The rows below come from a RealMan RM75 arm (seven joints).
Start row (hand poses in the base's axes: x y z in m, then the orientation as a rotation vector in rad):
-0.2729, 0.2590, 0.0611, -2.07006, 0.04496, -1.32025
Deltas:
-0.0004, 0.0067, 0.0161, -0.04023, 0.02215, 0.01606
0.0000, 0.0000, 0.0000, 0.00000, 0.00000, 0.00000
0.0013, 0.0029, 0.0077, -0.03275, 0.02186, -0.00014
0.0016, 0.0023, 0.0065, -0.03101, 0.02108, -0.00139
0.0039, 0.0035, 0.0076, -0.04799, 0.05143, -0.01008
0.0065, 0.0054, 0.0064, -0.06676, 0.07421, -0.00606
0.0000, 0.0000, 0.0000, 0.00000, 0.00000, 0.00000
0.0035, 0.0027, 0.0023, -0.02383, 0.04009, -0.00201
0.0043, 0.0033, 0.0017, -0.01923, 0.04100, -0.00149
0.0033, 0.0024, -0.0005, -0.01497, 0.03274, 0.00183
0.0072, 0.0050, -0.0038, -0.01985, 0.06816, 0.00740
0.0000, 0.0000, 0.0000, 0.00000, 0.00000, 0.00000
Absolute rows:
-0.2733, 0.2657, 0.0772, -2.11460, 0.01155, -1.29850
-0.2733, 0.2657, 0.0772, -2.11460, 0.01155, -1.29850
-0.2720, 0.2686, 0.0849, -2.15642, -0.00028, -1.28379
-0.2704, 0.2709, 0.0914, -2.19649, -0.01010, -1.26961
-0.2665, 0.2744, 0.0990, -2.27216, -0.00925, -1.22982
-0.2600, 0.2798, 0.1054, -2.37570, -0.01619, -1.16360
-0.2600, 0.2798, 0.1054, -2.37570, -0.01619, -1.16360
-0.2565, 0.2825, 0.1077, -2.41988, -0.01431, -1.12241
-0.2522, 0.2858, 0.1094, -2.45972, -0.01013, -1.07779
-0.2489, 0.2882, 0.1089, -2.48988, -0.01028, -1.04015
-0.2417, 0.2932, 0.1051, -2.53989, -0.00913, -0.95612
-0.2417, 0.2932, 0.1051, -2.53989, -0.00913, -0.95612

